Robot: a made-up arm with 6 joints.
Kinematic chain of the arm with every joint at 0, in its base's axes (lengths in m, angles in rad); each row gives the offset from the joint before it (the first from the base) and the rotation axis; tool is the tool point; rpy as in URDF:
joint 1: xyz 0 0 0.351 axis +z
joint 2: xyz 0 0 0 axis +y
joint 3: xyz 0.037 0 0.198 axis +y
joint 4: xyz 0.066 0 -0.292 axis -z
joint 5: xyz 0 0 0 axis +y
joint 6: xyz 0.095 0 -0.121 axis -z
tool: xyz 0 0 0 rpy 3.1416 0 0
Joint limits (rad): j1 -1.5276..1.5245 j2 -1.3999..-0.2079 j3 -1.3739..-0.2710 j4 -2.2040..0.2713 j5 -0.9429..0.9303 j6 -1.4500..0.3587
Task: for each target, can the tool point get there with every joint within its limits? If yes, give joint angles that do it. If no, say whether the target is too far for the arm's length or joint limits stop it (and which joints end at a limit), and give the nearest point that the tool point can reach.
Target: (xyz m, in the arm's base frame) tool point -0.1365 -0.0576 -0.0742
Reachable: no: joint limits stop it (at a limit: joint 1, joint 2, joint 3, joint 5) | nearest point -0.0070 -0.2249 0.1750 | short by 0.327 m
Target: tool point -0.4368 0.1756 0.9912
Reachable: no: too far | nearest point -0.2441 0.0981 0.8164 | short by 0.271 m
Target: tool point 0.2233 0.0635 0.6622
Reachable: yes | joints -0.2024 -0.9723 -0.6320 -0.8647 -0.4893 -0.6602
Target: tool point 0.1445 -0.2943 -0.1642
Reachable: no: joint limits stop it (at a limit: joint 2, joint 3) | nearest point 0.1017 -0.2071 0.1757 | short by 0.354 m
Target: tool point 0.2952 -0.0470 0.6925
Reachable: yes | joints -0.1331 -0.5578 -0.8541 0.0510 -0.5662 -0.0257
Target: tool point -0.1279 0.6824 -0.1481
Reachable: no: too far | nearest point -0.0209 0.3096 0.2302 | short by 0.542 m
